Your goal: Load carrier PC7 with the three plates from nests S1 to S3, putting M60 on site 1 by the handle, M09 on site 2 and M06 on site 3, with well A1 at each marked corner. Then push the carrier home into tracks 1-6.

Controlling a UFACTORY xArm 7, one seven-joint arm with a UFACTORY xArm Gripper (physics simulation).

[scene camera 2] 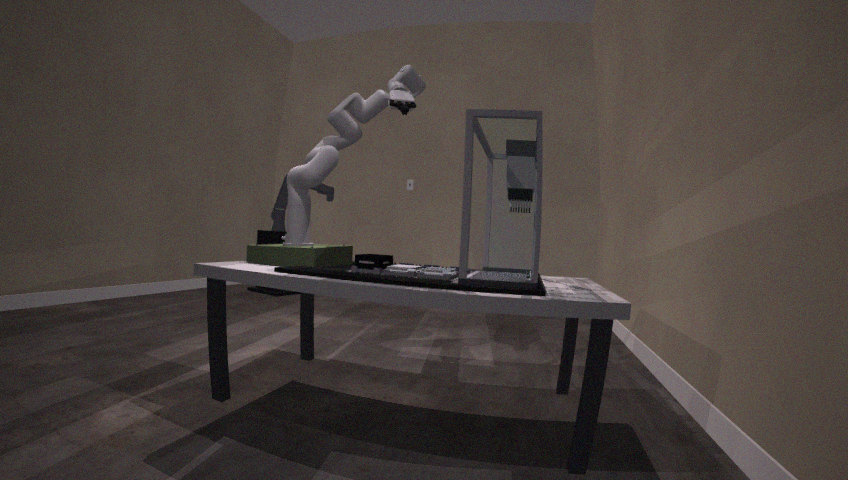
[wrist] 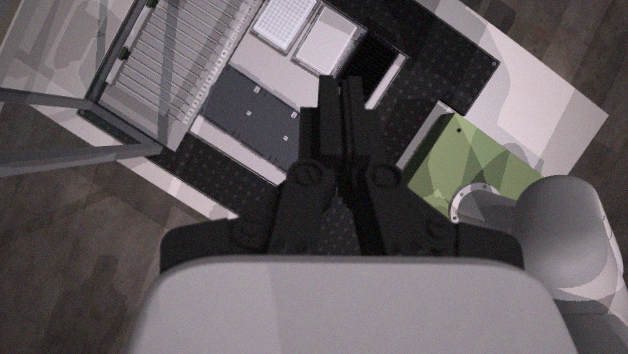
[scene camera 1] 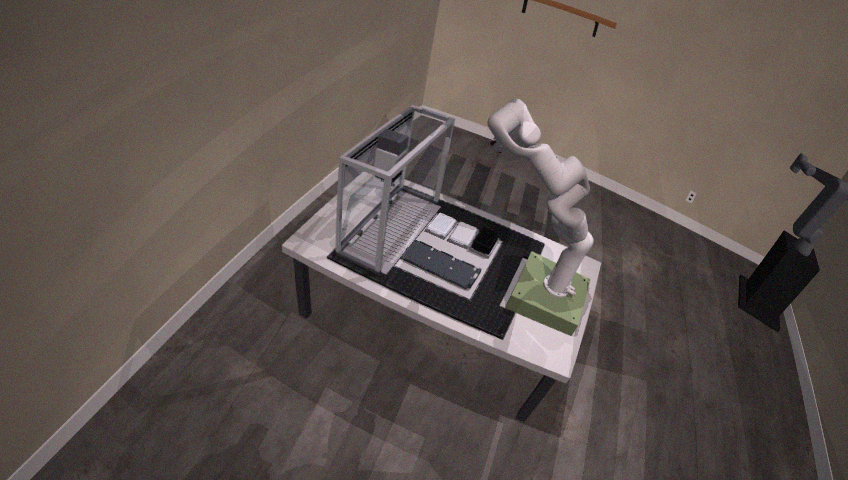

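Seen in the pictures: gripper, fingertip midpoint: (scene camera 2: 405,111) (wrist: 336,102); arm's base at its link origin: (scene camera 2: 298,245) (wrist: 475,209) (scene camera 1: 556,286).
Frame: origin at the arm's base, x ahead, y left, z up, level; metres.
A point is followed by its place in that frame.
Observation:
My gripper (scene camera 2: 404,110) @(x 0.386, y 0.105, z 0.527 m) (wrist: 336,102) @(x 0.386, y 0.105, z 0.527 m) is shut and empty, high above the table, pointing down. A white gridded plate (scene camera 1: 442,223) @(x 0.609, y -0.028, z -0.039 m) (wrist: 284,21) @(x 0.600, y -0.016, z -0.038 m), a plain white-topped plate (scene camera 1: 463,233) @(x 0.499, y -0.036, z -0.036 m) (wrist: 326,42) @(x 0.500, y -0.044, z -0.036 m) and a taller black plate (scene camera 1: 484,241) @(x 0.391, y -0.035, z -0.014 m) (scene camera 2: 373,260) @(x 0.431, y -0.121, z -0.022 m) (wrist: 371,61) @(x 0.398, y -0.080, z -0.029 m) stand in a row in their nests. My fingertips overlap the black plate's near edge in the wrist view. The long dark grey carrier (scene camera 1: 437,262) @(x 0.487, y 0.186, z -0.051 m) (wrist: 231,100) @(x 0.578, y 0.194, z -0.051 m) lies beside the row with no plate on it. My fingers hide its right part in the wrist view. The plate labels are too small to read.
The grooved track deck (scene camera 1: 389,230) @(x 0.764, y 0.162, z -0.060 m) (wrist: 160,47) @(x 0.787, y 0.215, z -0.062 m) lies inside a clear-walled frame (scene camera 1: 385,223) @(x 0.627, y 0.395, z 0.202 m) (scene camera 2: 467,196) @(x 0.737, y -0.169, z 0.170 m), whose posts rise high. A pipetting head (scene camera 2: 520,172) hangs inside it. The green base block (scene camera 1: 547,294) @(x 0.013, y 0.075, z 0.003 m) (scene camera 2: 297,255) @(x 0.120, y -0.132, z -0.030 m) (wrist: 467,155) @(x 0.103, y -0.072, z 0.001 m) carries my arm.

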